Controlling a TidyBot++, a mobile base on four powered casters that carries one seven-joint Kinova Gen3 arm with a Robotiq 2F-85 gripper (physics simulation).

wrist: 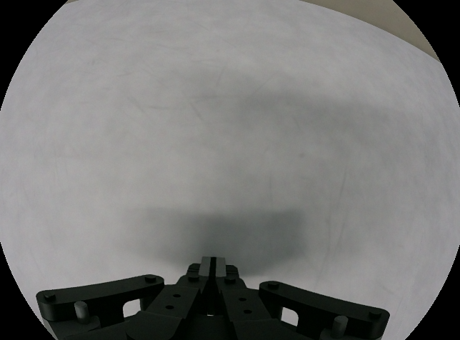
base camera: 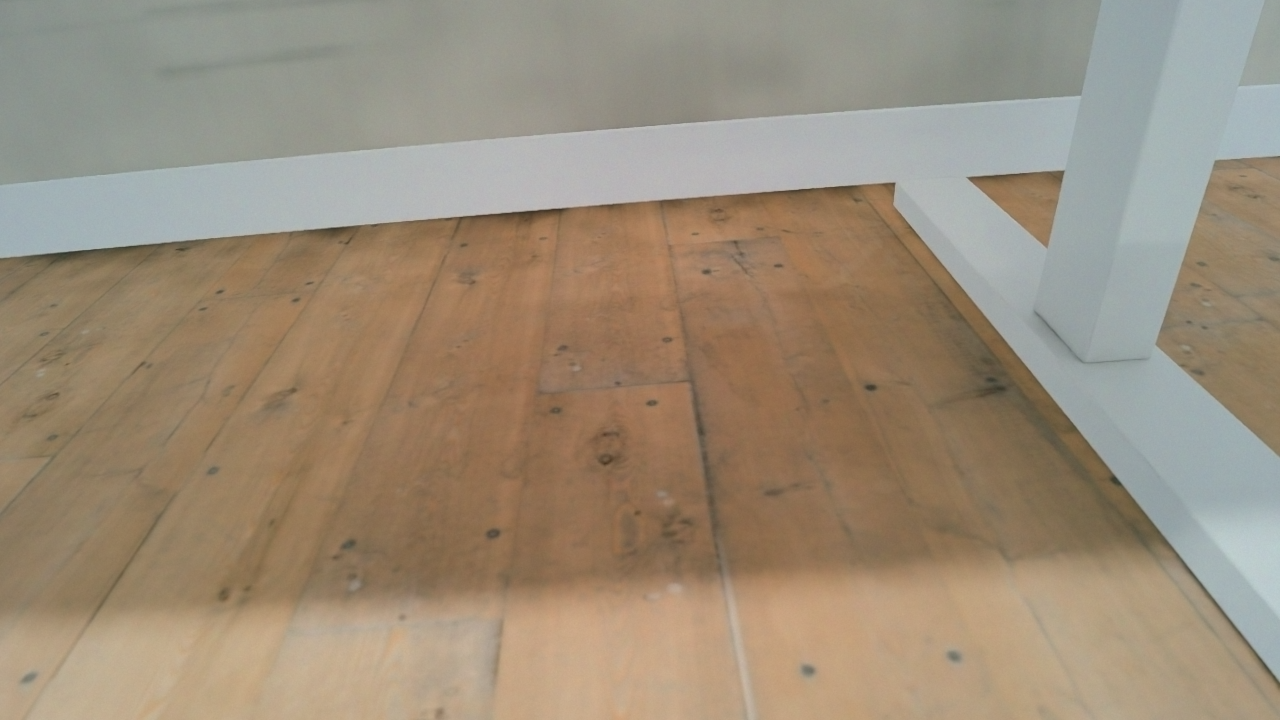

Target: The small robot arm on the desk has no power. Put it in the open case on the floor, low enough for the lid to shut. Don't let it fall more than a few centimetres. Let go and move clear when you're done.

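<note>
My gripper is shut with its fingertips together and holds no object. It is above the pale grey desk top, which fills most of the wrist view. A dark shadow lies on the desk top just beyond the fingertips, and a fainter one lies farther up to the right. The small robot arm and the open case do not show in the wrist view or the base camera view.
In the base camera view a white desk leg stands on a white foot bar at the right, on the wooden floor. A white skirting board runs along the grey wall. The desk's far edge shows at the wrist view's top right.
</note>
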